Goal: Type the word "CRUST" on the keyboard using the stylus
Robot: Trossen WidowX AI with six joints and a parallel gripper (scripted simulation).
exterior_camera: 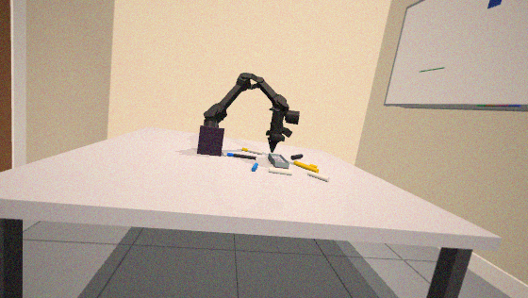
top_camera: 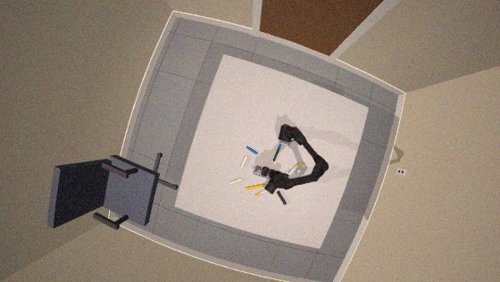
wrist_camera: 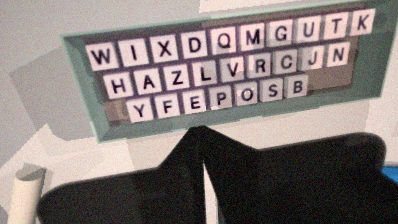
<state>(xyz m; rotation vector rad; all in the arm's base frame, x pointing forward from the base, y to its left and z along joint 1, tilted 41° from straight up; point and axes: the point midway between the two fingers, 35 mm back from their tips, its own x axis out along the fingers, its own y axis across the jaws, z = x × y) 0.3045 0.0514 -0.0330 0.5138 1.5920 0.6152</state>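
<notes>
Now: the blue stylus 170 mm to the right of my gripper tip, 90 mm behind it and 30 mm below it. From my gripper tip the other things lie so: stylus tip: 140 mm to the right, 80 mm behind, 30 mm below; then blue-and-black pen: 170 mm behind, 30 mm below, 20 mm to the right; then yellow pen: 160 mm ahead, 80 mm to the right, 30 mm below.
</notes>
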